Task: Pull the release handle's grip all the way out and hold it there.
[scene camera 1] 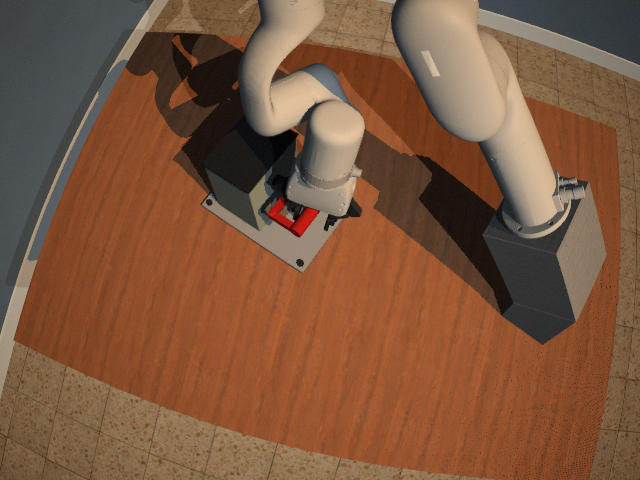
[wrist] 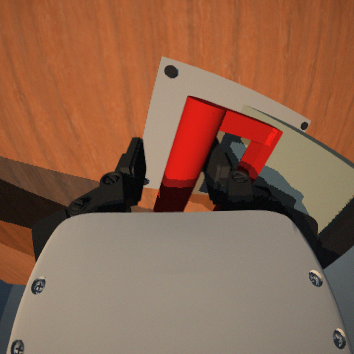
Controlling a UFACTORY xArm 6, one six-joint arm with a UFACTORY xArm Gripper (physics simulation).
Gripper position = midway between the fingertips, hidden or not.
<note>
In view: the gripper [scene camera 1: 312, 218] and a grey base plate [wrist: 174, 80].
The gripper is seen too in the wrist view [wrist: 174, 152].
</note>
